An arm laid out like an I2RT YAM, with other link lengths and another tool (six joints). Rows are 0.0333 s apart.
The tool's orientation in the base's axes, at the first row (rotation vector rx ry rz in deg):
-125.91, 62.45, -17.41
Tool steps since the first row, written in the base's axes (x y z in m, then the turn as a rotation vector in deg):
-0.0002, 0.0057, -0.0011, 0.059, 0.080, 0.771
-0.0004, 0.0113, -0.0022, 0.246, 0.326, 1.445
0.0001, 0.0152, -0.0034, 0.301, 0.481, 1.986
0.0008, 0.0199, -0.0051, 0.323, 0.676, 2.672
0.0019, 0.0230, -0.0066, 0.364, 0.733, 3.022
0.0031, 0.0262, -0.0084, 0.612, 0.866, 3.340
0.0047, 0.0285, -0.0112, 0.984, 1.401, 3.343
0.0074, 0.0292, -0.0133, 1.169, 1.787, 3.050
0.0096, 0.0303, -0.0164, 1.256, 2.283, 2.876
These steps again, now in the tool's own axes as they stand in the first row. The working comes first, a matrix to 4 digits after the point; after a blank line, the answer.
The tool's axes in the first row as the columns of a matrix, in the base's axes (used below as rounded here):
0.6262, -0.6231, 0.4688
-0.7757, -0.4370, 0.4553
-0.0788, -0.6487, -0.7570

-0.0045, -0.0017, 0.0033, -0.086, -0.572, -0.520
-0.0088, -0.0033, 0.0066, -0.213, -1.233, -0.830
-0.0115, -0.0045, 0.0095, -0.341, -1.686, -1.143
-0.0145, -0.0059, 0.0133, -0.533, -2.230, -1.563
-0.0161, -0.0070, 0.0164, -0.579, -2.508, -1.783
-0.0177, -0.0079, 0.0197, -0.552, -2.926, -1.847
-0.0183, -0.0081, 0.0237, -0.734, -3.394, -1.431
-0.0170, -0.0087, 0.0268, -0.894, -3.488, -0.947
-0.0162, -0.0086, 0.0307, -1.211, -3.646, -0.549

